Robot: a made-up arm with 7 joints. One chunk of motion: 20 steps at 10 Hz.
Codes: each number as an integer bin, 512 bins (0 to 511) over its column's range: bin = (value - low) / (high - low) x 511, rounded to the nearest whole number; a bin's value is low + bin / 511 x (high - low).
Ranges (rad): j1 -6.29..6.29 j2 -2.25..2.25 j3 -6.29..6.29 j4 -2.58..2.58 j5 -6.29..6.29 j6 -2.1..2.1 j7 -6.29..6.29
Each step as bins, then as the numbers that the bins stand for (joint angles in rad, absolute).
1 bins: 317 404 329 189 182 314 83
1 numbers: 1.5140 1.3077 1.8095 -0.6715 -1.8095 0.4808 -4.2467
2 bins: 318 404 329 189 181 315 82
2 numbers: 1.5386 1.3077 1.8095 -0.6715 -1.8341 0.4890 -4.2713
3 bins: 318 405 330 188 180 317 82
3 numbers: 1.5386 1.3165 1.8341 -0.6816 -1.8587 0.5055 -4.2713
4 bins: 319 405 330 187 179 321 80
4 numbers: 1.5633 1.3165 1.8341 -0.6917 -1.8833 0.5384 -4.3205
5 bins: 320 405 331 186 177 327 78
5 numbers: 1.5879 1.3165 1.8587 -0.7018 -1.9325 0.5877 -4.3698
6 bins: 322 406 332 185 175 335 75
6 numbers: 1.6371 1.3253 1.8833 -0.7119 -1.9818 0.6534 -4.4436
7 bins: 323 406 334 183 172 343 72
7 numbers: 1.6617 1.3253 1.9325 -0.7321 -2.0556 0.7192 -4.5175
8 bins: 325 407 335 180 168 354 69
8 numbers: 1.7110 1.3341 1.9572 -0.7624 -2.1541 0.8096 -4.5913
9 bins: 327 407 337 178 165 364 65
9 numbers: 1.7602 1.3341 2.0064 -0.7826 -2.2280 0.8918 -4.6898
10 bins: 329 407 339 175 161 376 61
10 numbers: 1.8095 1.3341 2.0556 -0.8129 -2.3264 0.9904 -4.7883
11 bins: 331 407 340 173 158 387 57
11 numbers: 1.8587 1.3341 2.0803 -0.8331 -2.4003 1.0808 -4.8868
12 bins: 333 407 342 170 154 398 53
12 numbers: 1.9079 1.3341 2.1295 -0.8634 -2.4988 1.1712 -4.9852
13 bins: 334 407 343 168 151 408 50
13 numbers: 1.9325 1.3341 2.1541 -0.8836 -2.5726 1.2534 -5.0591
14 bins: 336 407 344 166 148 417 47
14 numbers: 1.9818 1.3341 2.1787 -0.9038 -2.6465 1.3274 -5.1329
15 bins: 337 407 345 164 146 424 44
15 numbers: 2.0064 1.3341 2.2033 -0.9240 -2.6957 1.3849 -5.2068
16 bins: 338 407 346 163 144 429 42
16 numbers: 2.0310 1.3341 2.2280 -0.9341 -2.7450 1.4260 -5.2560
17 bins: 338 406 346 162 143 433 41
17 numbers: 2.0310 1.3253 2.2280 -0.9441 -2.7696 1.4589 -5.2806
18 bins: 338 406 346 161 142 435 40
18 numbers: 2.0310 1.3253 2.2280 -0.9542 -2.7942 1.4753 -5.3053
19 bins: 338 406 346 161 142 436 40
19 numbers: 2.0310 1.3253 2.2280 -0.9542 -2.7942 1.4836 -5.3053
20 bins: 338 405 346 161 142 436 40
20 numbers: 2.0310 1.3165 2.2280 -0.9542 -2.7942 1.4836 -5.3053
